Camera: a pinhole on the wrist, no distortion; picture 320 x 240 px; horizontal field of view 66.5 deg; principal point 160.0 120.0 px. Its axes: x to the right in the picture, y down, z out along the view. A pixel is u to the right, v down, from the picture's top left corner.
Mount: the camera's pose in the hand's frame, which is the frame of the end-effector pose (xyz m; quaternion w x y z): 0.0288 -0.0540 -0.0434 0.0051 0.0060 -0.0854 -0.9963
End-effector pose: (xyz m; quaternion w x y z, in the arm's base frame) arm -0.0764 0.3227 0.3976 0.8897 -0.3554 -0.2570 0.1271
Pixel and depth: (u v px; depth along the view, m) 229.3 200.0 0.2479
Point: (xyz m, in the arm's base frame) -0.2263 0.3597 0.5777
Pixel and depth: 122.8 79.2 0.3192
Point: -0.1616 0.5396 0.5486
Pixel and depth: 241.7 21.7 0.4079
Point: -0.3599 0.5882 0.4354
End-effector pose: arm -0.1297 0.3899 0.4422 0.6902 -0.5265 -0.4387 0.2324
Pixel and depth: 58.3 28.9 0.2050
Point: -0.1900 0.5726 0.4378
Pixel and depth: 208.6 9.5 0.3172
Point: -0.3374 0.5339 0.3117
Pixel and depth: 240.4 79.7 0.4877
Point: -0.5436 0.5376 0.3186
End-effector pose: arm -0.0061 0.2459 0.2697 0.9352 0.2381 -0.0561 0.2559
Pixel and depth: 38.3 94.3 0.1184
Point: 0.0801 0.2350 0.3437
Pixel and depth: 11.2 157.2 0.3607
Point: 0.2328 0.1694 0.5917
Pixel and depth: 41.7 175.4 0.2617
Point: 0.1632 0.1575 0.4755
